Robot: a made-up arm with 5 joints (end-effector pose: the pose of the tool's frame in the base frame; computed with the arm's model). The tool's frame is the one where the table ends.
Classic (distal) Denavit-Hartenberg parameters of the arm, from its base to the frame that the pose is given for. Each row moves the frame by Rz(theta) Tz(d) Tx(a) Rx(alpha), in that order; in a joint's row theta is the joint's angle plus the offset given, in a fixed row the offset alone. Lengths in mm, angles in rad.
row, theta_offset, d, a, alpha
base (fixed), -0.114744, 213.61, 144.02, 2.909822
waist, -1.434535, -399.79, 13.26, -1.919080
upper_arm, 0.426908, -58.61, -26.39, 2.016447
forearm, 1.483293, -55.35, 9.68, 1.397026
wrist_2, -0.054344, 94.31, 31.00, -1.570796
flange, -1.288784, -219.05, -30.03, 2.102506
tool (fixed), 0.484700, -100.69, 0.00, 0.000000
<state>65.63 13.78 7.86 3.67 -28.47</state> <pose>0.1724 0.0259 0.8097 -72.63 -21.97 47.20</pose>
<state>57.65 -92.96 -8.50 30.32 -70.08</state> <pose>0.3252 -0.0579 0.5362 -0.38 39.39 73.40</pose>
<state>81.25 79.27 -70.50 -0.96 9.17</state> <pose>-0.0589 0.1052 0.6289 -125.83 -102.99 32.89</pose>
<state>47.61 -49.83 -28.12 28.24 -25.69</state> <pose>0.3656 0.0911 0.6329 -30.51 29.09 91.69</pose>
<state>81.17 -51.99 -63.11 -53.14 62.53</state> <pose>0.1487 0.2331 0.7559 -96.39 9.00 -4.88</pose>
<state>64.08 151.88 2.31 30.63 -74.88</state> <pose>0.0488 -0.0933 0.6646 48.14 117.90 -17.37</pose>
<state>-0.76 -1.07 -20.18 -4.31 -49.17</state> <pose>0.1638 0.2083 0.8104 -55.14 -76.85 146.72</pose>
